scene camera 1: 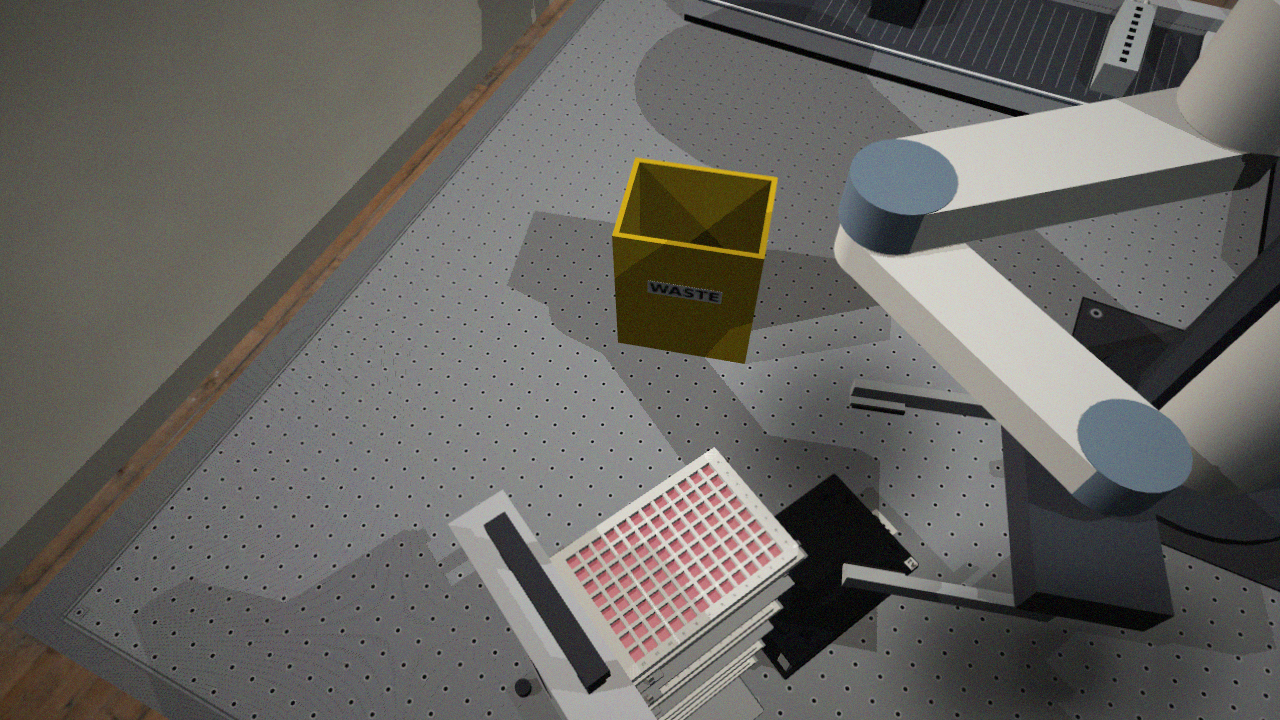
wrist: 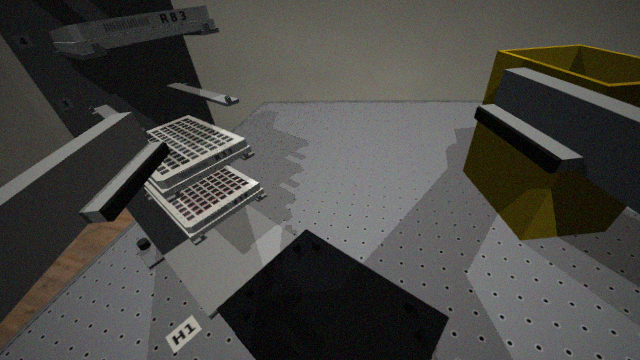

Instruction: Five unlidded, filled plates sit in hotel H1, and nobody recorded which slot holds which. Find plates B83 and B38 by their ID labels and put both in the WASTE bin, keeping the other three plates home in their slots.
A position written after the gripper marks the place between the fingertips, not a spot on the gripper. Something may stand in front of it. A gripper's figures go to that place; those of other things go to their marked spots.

The gripper (wrist: 318,111): 11 cm from the lens. A plate B38 (wrist: 208,202) is 27 cm from the lens. A hotel H1 (wrist: 132,78) is 34 cm from the lens. The marked spots on the hotel H1 and the plate B38 are 15 cm apart.
